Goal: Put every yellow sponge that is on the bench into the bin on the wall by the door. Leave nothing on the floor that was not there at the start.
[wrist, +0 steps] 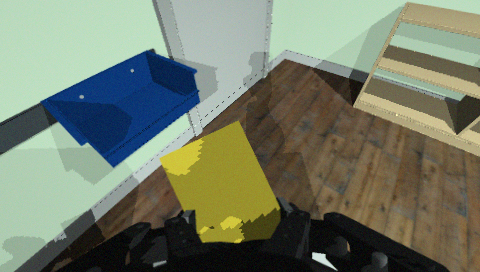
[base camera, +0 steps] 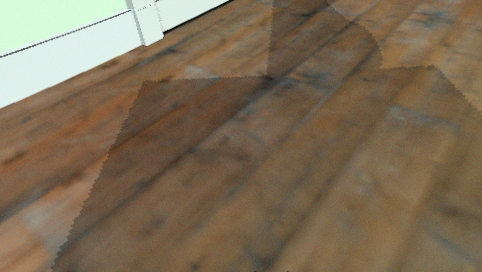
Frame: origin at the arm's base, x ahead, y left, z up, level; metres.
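Where they show: gripper, between the fingertips: (wrist: 238,211).
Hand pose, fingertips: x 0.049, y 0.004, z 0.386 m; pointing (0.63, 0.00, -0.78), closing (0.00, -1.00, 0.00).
Each offset is from my fingertips to the top centre of the thing. Level surfaces: height alone.
A yellow sponge @[dx +0.010, dy +0.006, dz +0.065 m] (wrist: 222,175) is held between the two black fingers at the bottom middle of the wrist view. My gripper (wrist: 238,211) is shut on it, and the sponge sticks out beyond the fingertips, tilted. The blue bin @[dx +0.424, dy +0.409, dz -0.177 m] (wrist: 145,107) hangs on the wall at the left of the wrist view, beside the door (wrist: 220,45). The part of its inside that shows holds no sponge. In the wrist view the sponge shows to the right of the bin and lower, apart from it. The bench does not show in either view.
A light wooden shelf unit (wrist: 382,105) stands on the wooden floor @[dz -0.783 m] (wrist: 350,165) (base camera: 300,200) at the right of the wrist view. A white baseboard (base camera: 65,60) runs along the green wall at the upper left of the base view.
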